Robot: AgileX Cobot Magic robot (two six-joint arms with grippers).
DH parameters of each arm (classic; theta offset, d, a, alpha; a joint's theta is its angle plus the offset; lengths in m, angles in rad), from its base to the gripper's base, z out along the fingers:
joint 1: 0 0.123 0 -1.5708
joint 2: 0.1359 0 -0.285 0
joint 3: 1.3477 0 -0.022 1.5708
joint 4: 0 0.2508 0 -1.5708
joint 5: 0 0 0.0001 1.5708
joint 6: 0 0.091 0 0
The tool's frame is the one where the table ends.
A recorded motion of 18 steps. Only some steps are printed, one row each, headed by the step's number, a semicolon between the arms.
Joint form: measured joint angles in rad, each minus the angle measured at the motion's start. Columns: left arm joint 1, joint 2, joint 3, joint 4, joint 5, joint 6; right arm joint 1, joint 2, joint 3, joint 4, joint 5, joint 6.
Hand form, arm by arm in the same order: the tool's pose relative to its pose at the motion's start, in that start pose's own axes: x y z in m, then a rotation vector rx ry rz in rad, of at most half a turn. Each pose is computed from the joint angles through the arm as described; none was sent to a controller.
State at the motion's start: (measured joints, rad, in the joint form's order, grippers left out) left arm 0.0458 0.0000 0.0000 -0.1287 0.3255 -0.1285; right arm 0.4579 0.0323 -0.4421 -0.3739 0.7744 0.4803
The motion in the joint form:
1: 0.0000 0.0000 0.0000 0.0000 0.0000 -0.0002; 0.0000 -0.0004 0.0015 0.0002 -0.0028 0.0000
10: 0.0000 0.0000 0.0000 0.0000 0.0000 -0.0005; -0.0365 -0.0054 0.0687 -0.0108 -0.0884 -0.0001
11: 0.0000 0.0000 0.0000 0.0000 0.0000 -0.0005; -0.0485 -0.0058 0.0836 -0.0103 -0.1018 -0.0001
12: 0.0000 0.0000 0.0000 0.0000 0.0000 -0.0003; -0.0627 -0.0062 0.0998 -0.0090 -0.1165 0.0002
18: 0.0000 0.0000 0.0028 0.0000 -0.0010 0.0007; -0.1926 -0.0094 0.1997 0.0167 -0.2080 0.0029
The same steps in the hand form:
1: 0.0000 0.0000 0.0000 0.0000 0.0000 -0.0002; 0.0002 0.0001 0.0002 -0.0012 -0.0014 -0.0001
10: 0.0000 0.0000 0.0000 0.0000 0.0000 -0.0005; 0.0111 0.0013 0.0105 0.0125 -0.0263 -0.0158
11: 0.0000 0.0000 0.0000 0.0000 0.0000 -0.0005; 0.0141 0.0013 0.0128 0.0202 -0.0256 -0.0162
12: 0.0000 0.0000 0.0000 0.0000 0.0000 -0.0003; 0.0174 0.0013 0.0152 0.0291 -0.0249 -0.0154
18: 0.0008 0.0002 0.0003 -0.0006 0.0017 0.0006; 0.0388 -0.0012 0.0289 0.1154 -0.0233 0.0176

